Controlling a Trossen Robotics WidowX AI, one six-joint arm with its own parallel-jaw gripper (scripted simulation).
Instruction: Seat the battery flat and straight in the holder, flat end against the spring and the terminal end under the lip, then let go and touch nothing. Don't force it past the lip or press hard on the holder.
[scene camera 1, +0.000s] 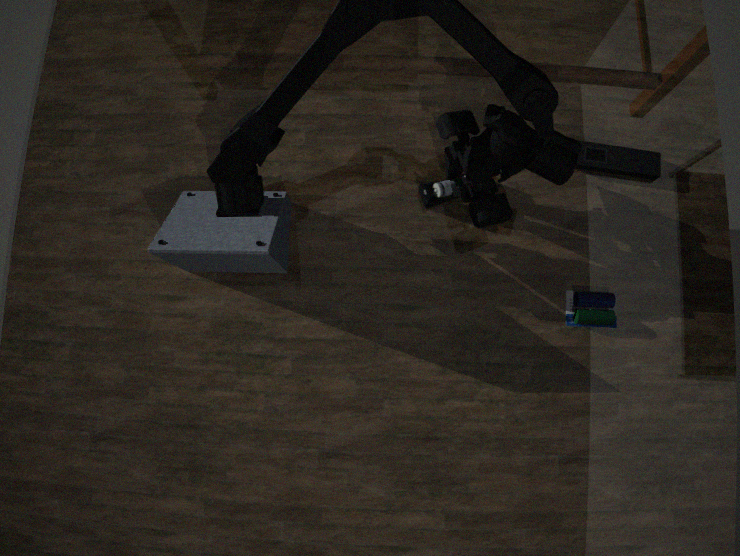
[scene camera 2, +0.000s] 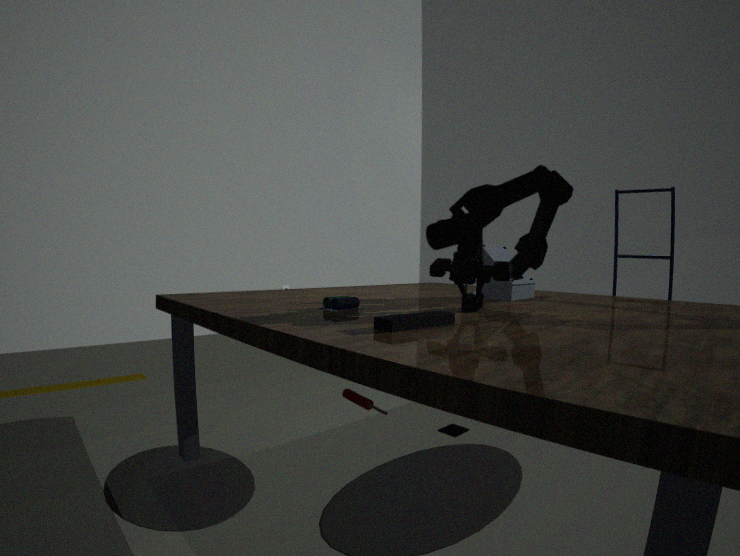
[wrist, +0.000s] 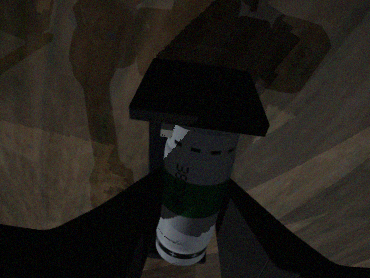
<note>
I see my gripper (scene camera 1: 451, 188) and a battery (wrist: 197, 163).
My gripper is seen too in scene camera 2 (scene camera 2: 471, 302) and in the wrist view (wrist: 192, 181).
</note>
